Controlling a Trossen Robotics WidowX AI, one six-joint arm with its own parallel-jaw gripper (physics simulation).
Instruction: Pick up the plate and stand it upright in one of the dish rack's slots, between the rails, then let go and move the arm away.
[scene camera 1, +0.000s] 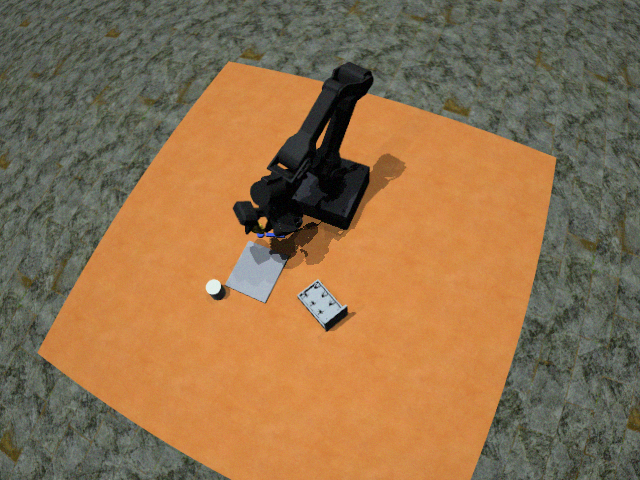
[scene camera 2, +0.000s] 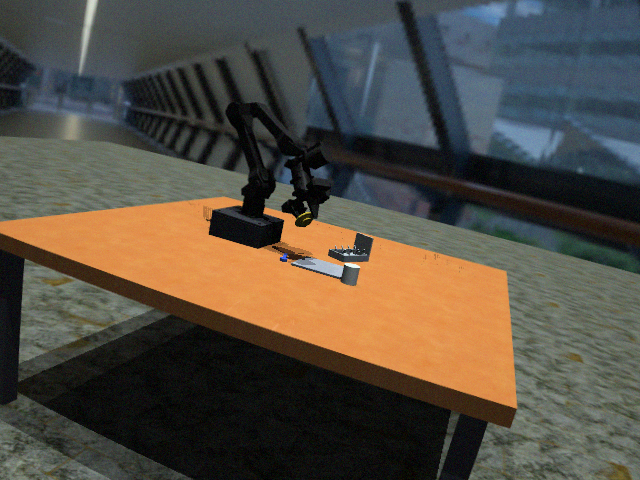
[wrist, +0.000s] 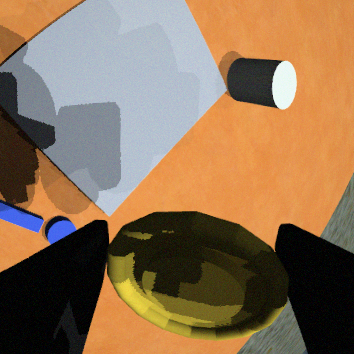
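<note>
A yellow plate (scene camera 1: 259, 227) (scene camera 2: 303, 220) (wrist: 200, 285) is held in the air by its opposite edges, tilted in scene camera 2. My gripper (scene camera 2: 305, 213) (wrist: 194, 235) is shut on it, with one black finger at each side in the wrist view. The arm hides much of the plate in scene camera 1. The small grey dish rack (scene camera 1: 336, 318) (scene camera 2: 363, 243) stands on the table with short upright pegs and a taller panel at one end. The plate is apart from the rack, nearer the arm's base. The rack does not show in the wrist view.
A flat grey board (scene camera 1: 254, 276) (scene camera 2: 319, 267) (wrist: 155, 95) lies between the arm and a white-topped cylinder (scene camera 1: 214, 288) (scene camera 2: 350, 274) (wrist: 255, 82). A blue object (scene camera 1: 273, 235) (scene camera 2: 283, 257) (wrist: 20, 216) with a bar and round end lies near the board. The table (scene camera 1: 413, 335) (scene camera 2: 413, 330) is orange.
</note>
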